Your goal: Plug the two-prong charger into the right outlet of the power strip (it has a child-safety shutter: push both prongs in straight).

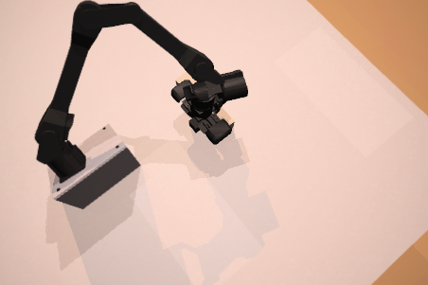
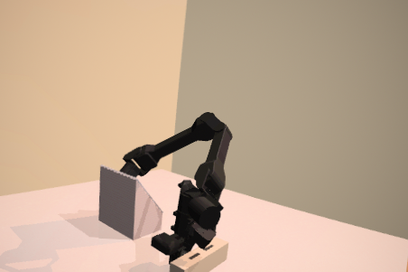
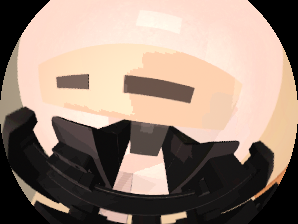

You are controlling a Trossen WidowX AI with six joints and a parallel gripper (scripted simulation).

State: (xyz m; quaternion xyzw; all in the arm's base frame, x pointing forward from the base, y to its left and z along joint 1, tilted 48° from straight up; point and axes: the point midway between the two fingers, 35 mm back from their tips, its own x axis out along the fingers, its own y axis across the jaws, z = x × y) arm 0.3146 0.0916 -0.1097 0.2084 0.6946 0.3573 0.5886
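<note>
Now: gripper tip 20 mm short of the dark two-prong charger and 10 mm below it.
</note>
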